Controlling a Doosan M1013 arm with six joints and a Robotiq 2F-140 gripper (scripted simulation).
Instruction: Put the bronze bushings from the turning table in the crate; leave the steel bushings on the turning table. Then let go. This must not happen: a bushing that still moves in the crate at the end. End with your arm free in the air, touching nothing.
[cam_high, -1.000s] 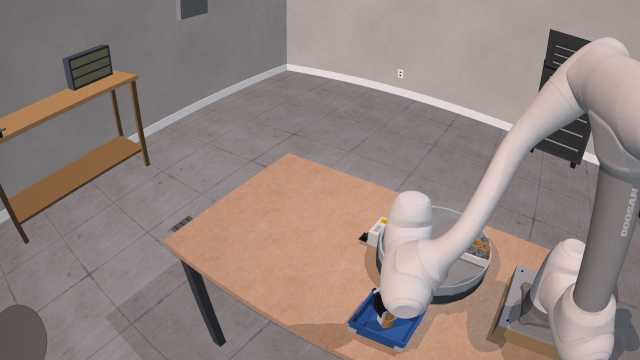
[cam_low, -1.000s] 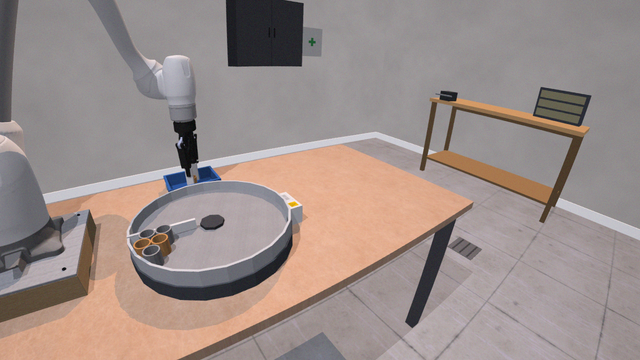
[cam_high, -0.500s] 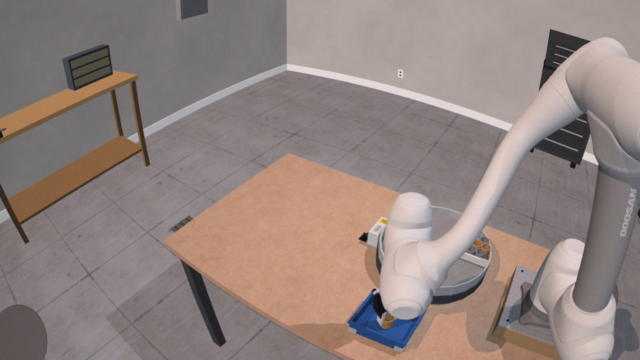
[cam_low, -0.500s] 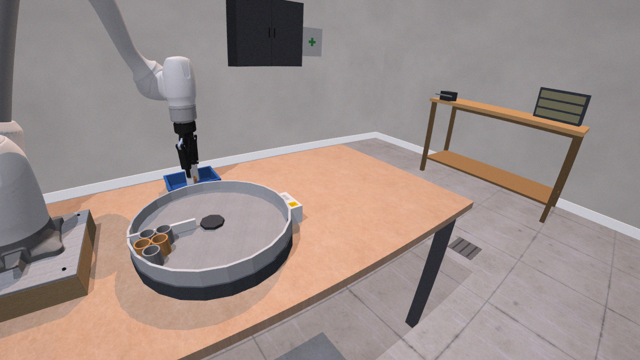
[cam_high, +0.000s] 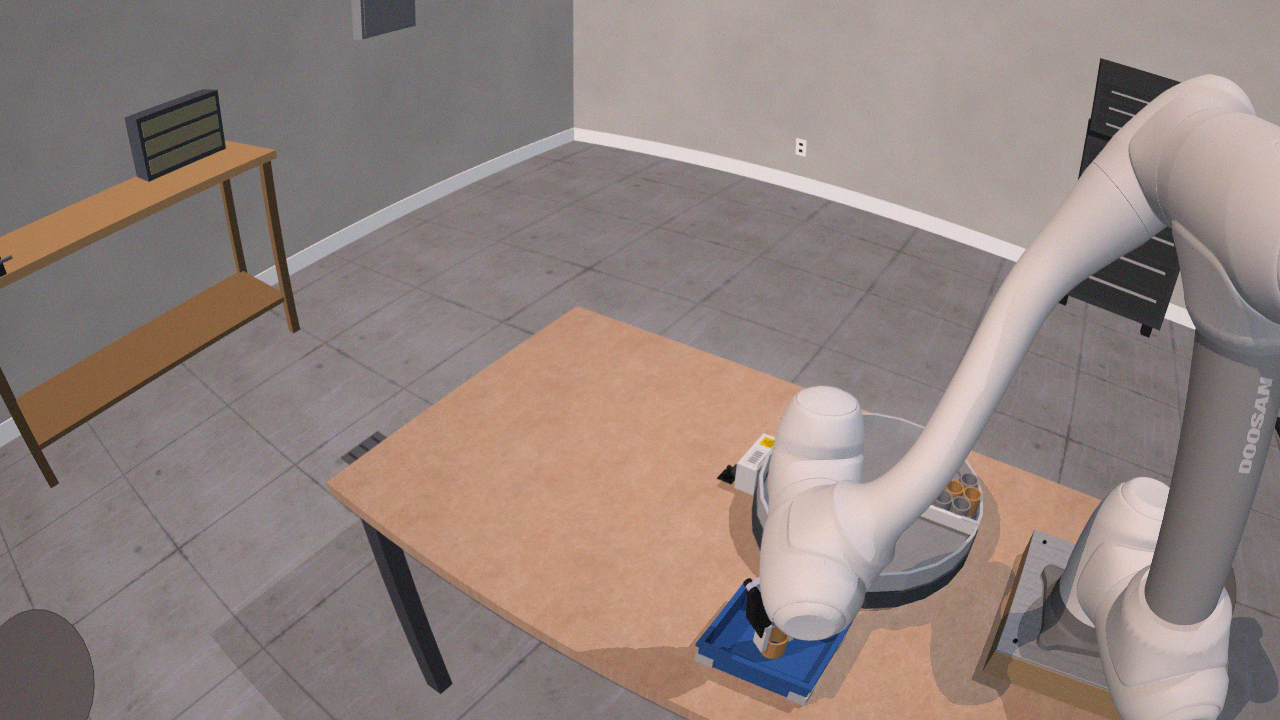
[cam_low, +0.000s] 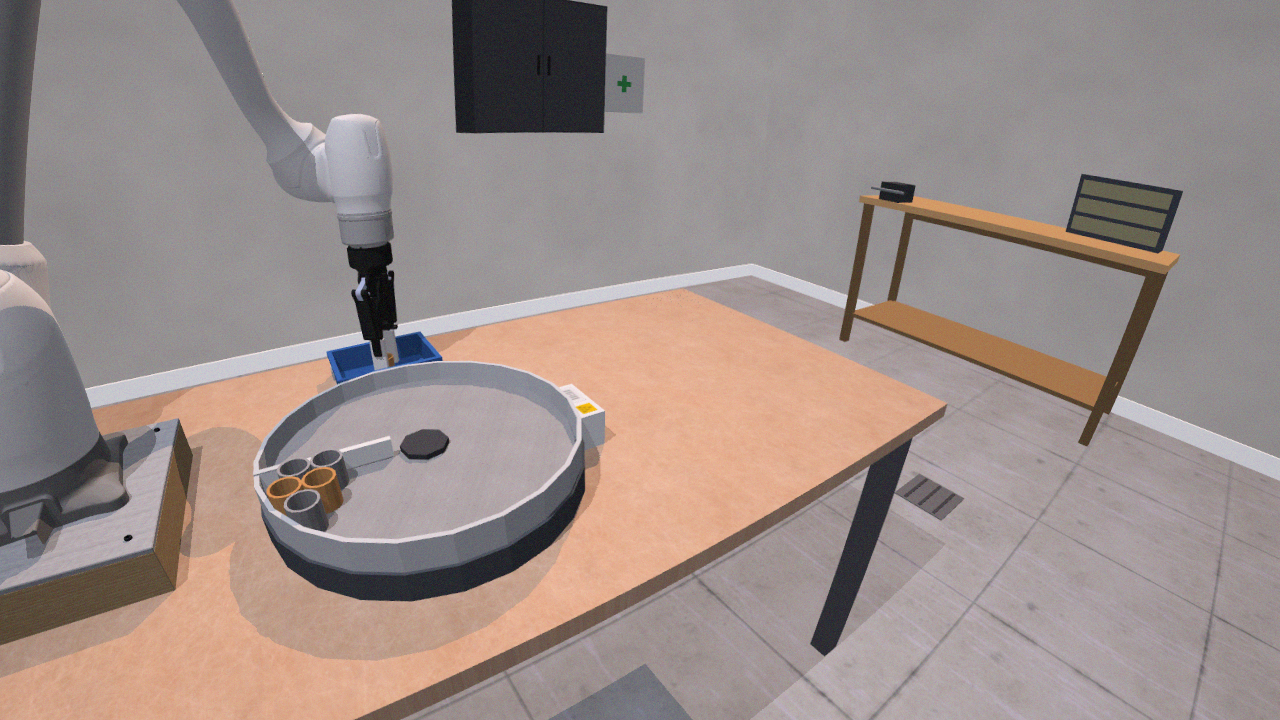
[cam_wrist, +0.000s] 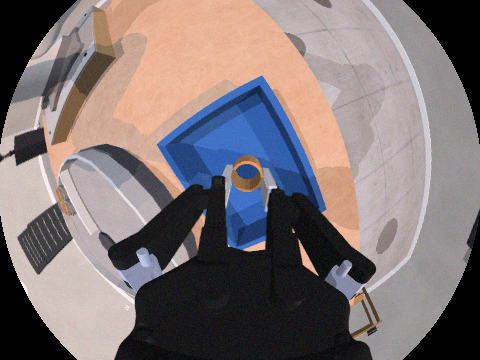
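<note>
The blue crate is 3 cm below my hand. Round my hand: grey turning table: 34 cm to the right, 7 cm behind.
</note>
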